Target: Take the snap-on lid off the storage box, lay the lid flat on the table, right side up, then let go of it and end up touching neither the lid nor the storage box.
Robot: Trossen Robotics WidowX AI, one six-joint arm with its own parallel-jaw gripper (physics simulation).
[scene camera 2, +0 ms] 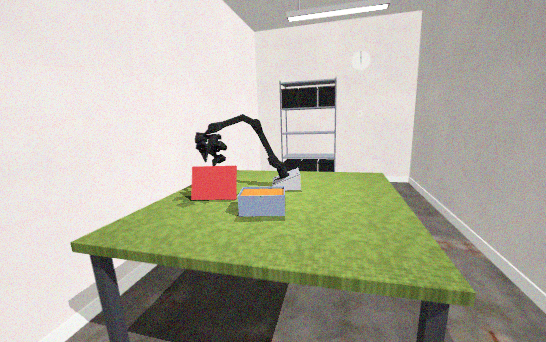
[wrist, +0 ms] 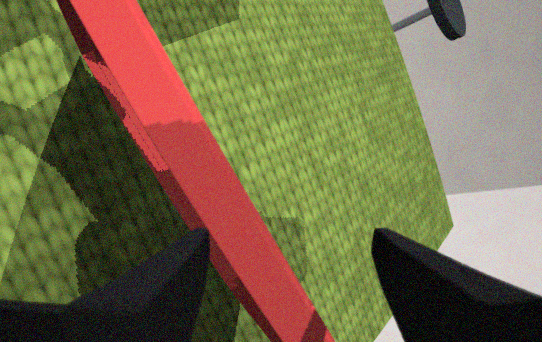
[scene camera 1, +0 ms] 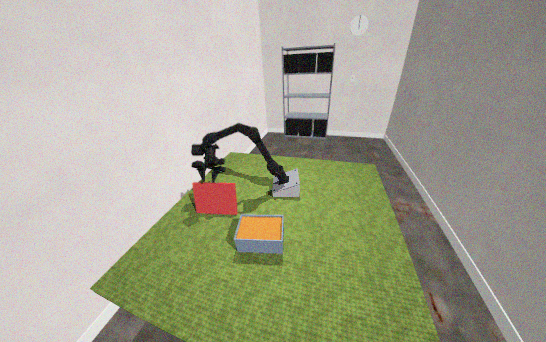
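Observation:
The red lid (scene camera 1: 216, 199) (scene camera 2: 214, 183) stands steeply on its edge on the green table (scene camera 1: 340, 260) (scene camera 2: 340, 235), left of the storage box. In the wrist view the lid (wrist: 200, 165) shows as a narrow slanting red band. The blue-grey storage box (scene camera 1: 260, 246) (scene camera 2: 261, 206) stands upright and uncovered, with an orange inside. My gripper (scene camera 1: 208, 180) (scene camera 2: 210, 161) (wrist: 292, 240) is open and empty, pointing down just above the lid's top edge. In the wrist view the band passes beside the left fingertip and between the fingers; whether they touch it cannot be told.
The arm's light grey base (scene camera 1: 292, 190) (scene camera 2: 292, 181) stands behind and to the right of the lid. A wall runs along the table's left side. A metal shelf rack (scene camera 1: 308, 47) (scene camera 2: 308, 82) stands beyond the table's far edge.

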